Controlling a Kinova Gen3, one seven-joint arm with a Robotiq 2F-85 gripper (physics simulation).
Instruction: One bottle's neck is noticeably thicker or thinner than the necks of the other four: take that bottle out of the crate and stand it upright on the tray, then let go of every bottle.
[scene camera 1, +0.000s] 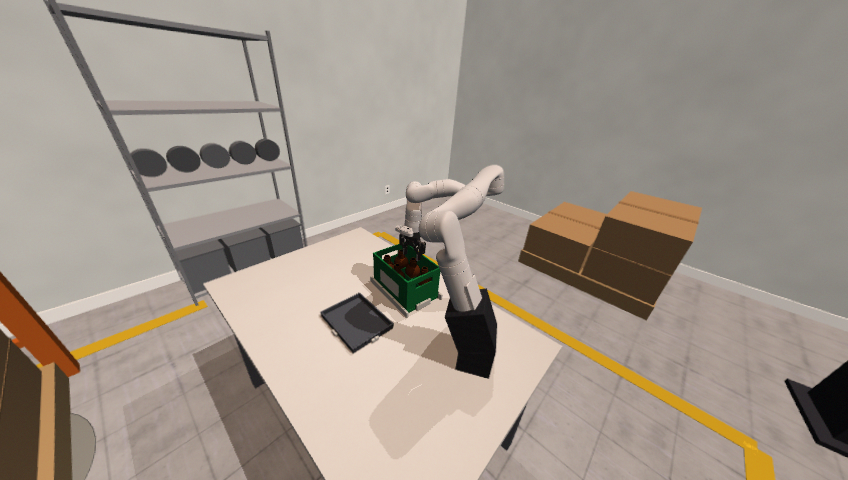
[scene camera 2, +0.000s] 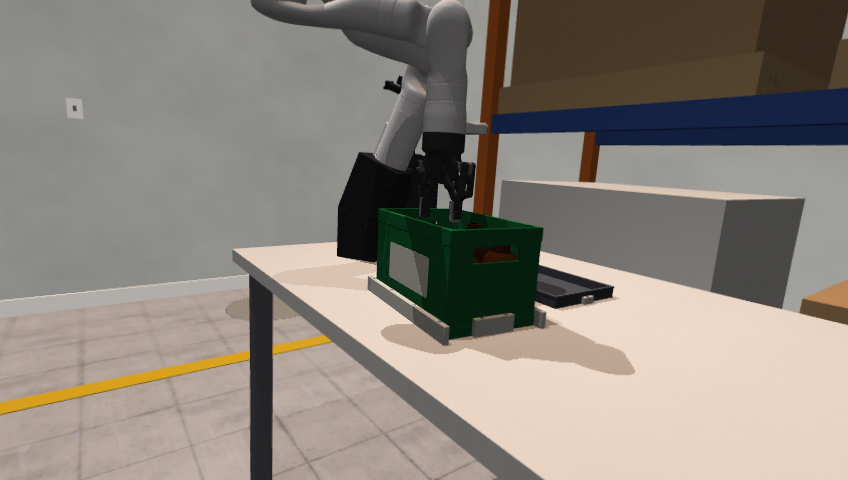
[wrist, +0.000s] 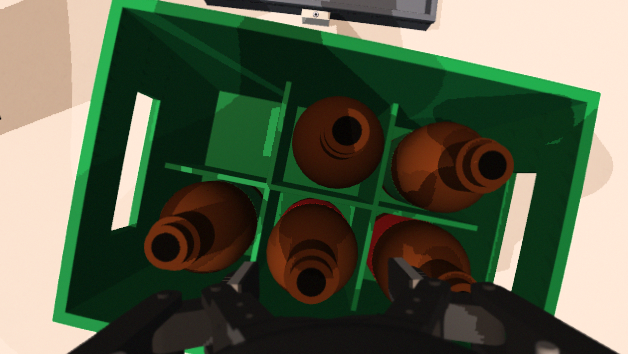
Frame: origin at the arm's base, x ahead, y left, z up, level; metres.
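Seen in the pictures: gripper, fingertip midpoint: (scene camera 1: 411, 257) (scene camera 2: 438, 219) (wrist: 323, 277); arm's base, origin of the base link: (scene camera 1: 466, 302) (scene camera 2: 390, 163).
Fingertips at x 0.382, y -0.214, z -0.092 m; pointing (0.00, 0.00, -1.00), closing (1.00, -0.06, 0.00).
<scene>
Pixels of each thing's top centre, then the offset from my fingertips to it. Level surfaces: height alone.
- green crate, middle of its top: (wrist: 324, 209) (scene camera 2: 453, 217) (scene camera 1: 406, 260) dx +0.004, dy +0.037, dz +0.003 m
- bottle, middle of its top: (wrist: 346, 130) (scene camera 1: 397, 265) dx +0.020, dy +0.080, dz -0.009 m
- dark tray, middle of its top: (scene camera 2: 540, 276) (scene camera 1: 356, 317) dx +0.036, dy +0.325, dz -0.146 m
- table, its level: dz -0.172 m
The green crate (scene camera 1: 423, 292) (scene camera 2: 493, 291) (wrist: 450, 64) holds five brown bottles. In the wrist view, a bottle (wrist: 312, 150) is top middle, another (wrist: 425, 167) top right, a third (wrist: 220, 225) bottom left, a fourth (wrist: 310, 237) bottom middle and a fifth (wrist: 417, 245) bottom right. The top-left compartment is empty. I cannot tell which neck differs. My gripper (scene camera 1: 411, 253) (scene camera 2: 439, 209) (wrist: 323, 277) is open, its fingertips at about rim height. In the wrist view they flank the bottom-middle bottle's neck; the right finger partly hides the bottom-right bottle. The dark tray (scene camera 1: 348, 333) (scene camera 2: 595, 292) (wrist: 385, 9) bears no bottle.
Low grey blocks (scene camera 2: 492, 325) stand along the crate's foot. The tray lies beside the crate's long side on the table (scene camera 1: 285, 333) (scene camera 2: 684, 368). My black base (scene camera 1: 473, 339) (scene camera 2: 357, 220) stands near another side of the crate. The crate's walls and dividers surround the bottles.
</scene>
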